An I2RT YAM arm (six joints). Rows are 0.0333 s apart.
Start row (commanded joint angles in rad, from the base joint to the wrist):
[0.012, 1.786, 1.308, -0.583, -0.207, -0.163]
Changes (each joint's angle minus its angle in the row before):
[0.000, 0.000, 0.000, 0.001, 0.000, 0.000]
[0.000, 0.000, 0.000, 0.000, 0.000, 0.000]
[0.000, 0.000, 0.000, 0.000, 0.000, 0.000]
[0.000, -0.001, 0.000, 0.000, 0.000, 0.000]
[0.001, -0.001, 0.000, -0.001, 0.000, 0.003]
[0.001, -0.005, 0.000, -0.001, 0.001, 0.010]
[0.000, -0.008, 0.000, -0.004, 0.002, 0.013]
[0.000, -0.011, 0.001, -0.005, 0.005, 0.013]
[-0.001, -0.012, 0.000, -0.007, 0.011, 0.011]
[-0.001, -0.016, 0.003, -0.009, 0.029, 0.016]
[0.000, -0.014, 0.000, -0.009, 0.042, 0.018]
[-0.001, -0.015, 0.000, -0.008, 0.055, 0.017]
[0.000, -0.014, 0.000, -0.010, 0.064, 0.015]
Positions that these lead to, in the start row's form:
[0.012, 1.786, 1.308, -0.582, -0.207, -0.163]
[0.012, 1.786, 1.308, -0.582, -0.207, -0.163]
[0.012, 1.786, 1.308, -0.582, -0.207, -0.163]
[0.012, 1.785, 1.308, -0.582, -0.207, -0.163]
[0.013, 1.784, 1.308, -0.583, -0.207, -0.160]
[0.014, 1.779, 1.308, -0.584, -0.206, -0.150]
[0.014, 1.771, 1.308, -0.588, -0.204, -0.137]
[0.014, 1.760, 1.309, -0.593, -0.199, -0.124]
[0.013, 1.748, 1.309, -0.600, -0.188, -0.113]
[0.012, 1.732, 1.312, -0.609, -0.159, -0.097]
[0.012, 1.718, 1.312, -0.618, -0.117, -0.079]
[0.011, 1.703, 1.312, -0.626, -0.062, -0.062]
[0.011, 1.689, 1.312, -0.636, 0.002, -0.047]

